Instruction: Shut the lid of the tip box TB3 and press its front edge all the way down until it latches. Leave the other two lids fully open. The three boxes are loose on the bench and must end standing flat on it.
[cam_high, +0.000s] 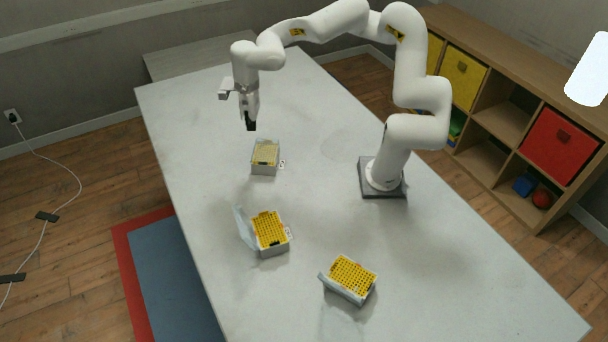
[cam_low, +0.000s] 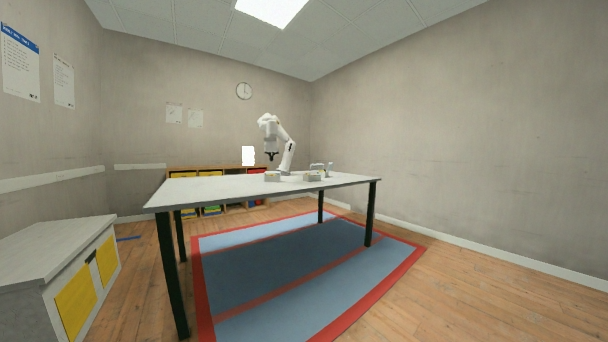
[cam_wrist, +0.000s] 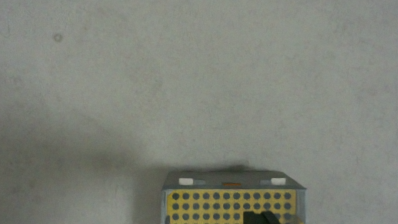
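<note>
Right now my hand is 130 mm above the tip box, 30 mm to the right of it and 30 mm past it. From my hand the other things lie so: label: 180 mm below, 70 mm to the left, 70 mm behind.
</note>
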